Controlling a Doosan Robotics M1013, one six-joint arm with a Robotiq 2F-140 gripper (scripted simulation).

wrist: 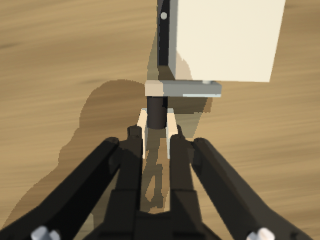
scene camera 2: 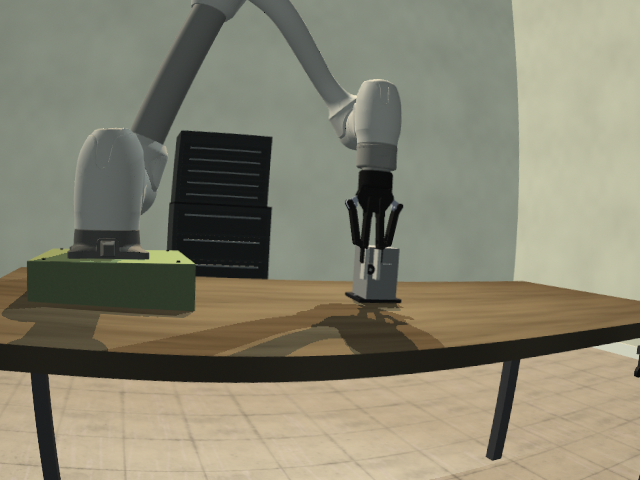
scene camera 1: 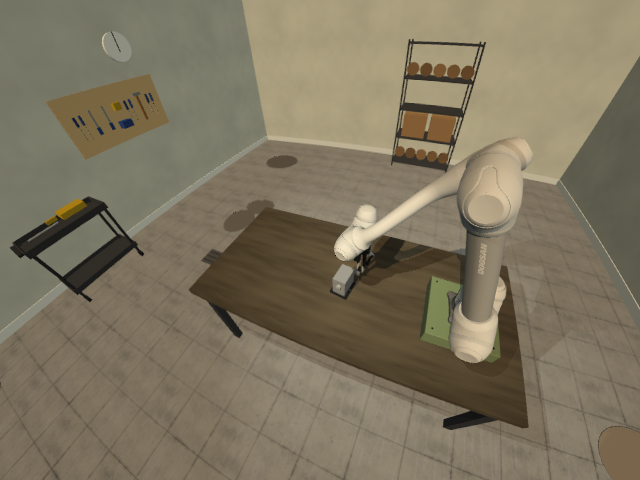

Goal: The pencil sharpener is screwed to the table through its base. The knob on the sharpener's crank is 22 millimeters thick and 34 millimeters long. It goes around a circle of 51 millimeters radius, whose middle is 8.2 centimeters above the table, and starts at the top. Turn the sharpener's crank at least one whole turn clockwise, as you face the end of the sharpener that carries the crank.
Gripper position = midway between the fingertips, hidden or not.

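Gripper at point(scene camera 2: 369, 279) and point(wrist: 157, 118). Sharpener crank point(wrist: 157, 91).
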